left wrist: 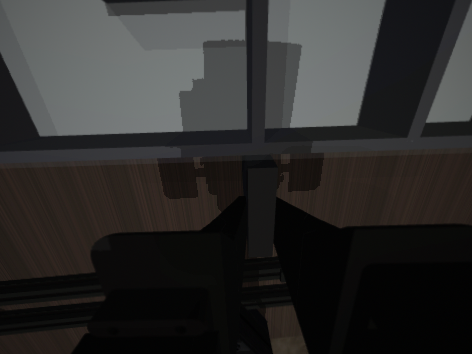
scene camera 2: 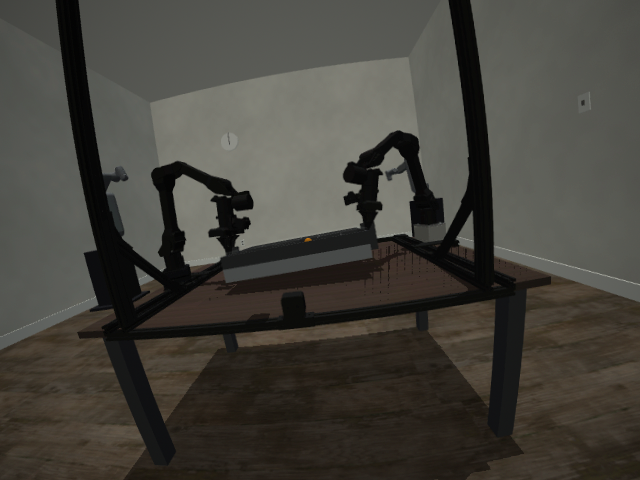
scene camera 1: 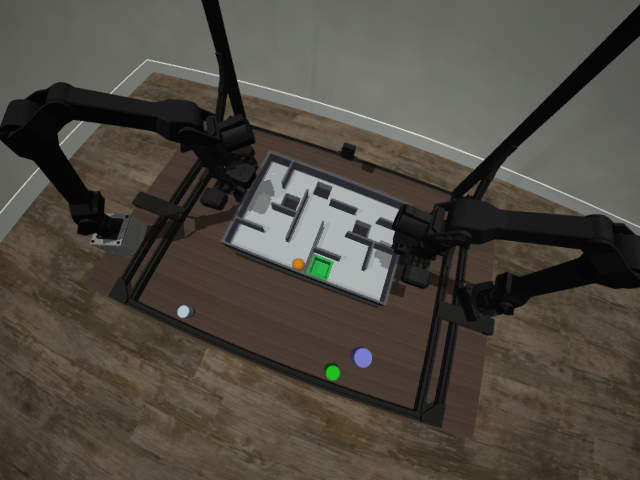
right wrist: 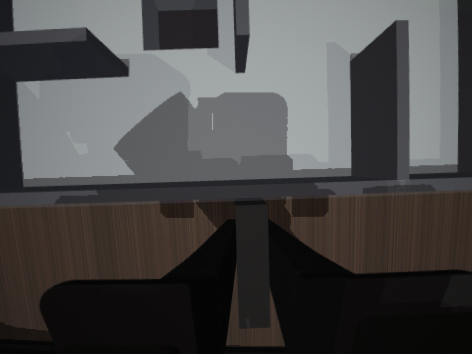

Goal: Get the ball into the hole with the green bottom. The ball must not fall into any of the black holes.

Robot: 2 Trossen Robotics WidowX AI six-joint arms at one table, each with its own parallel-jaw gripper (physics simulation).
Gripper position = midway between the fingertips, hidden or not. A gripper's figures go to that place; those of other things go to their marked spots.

My left gripper (scene camera 1: 409, 256): 69 cm from the lens. My right gripper (scene camera 1: 242, 193): 70 cm from the lens.
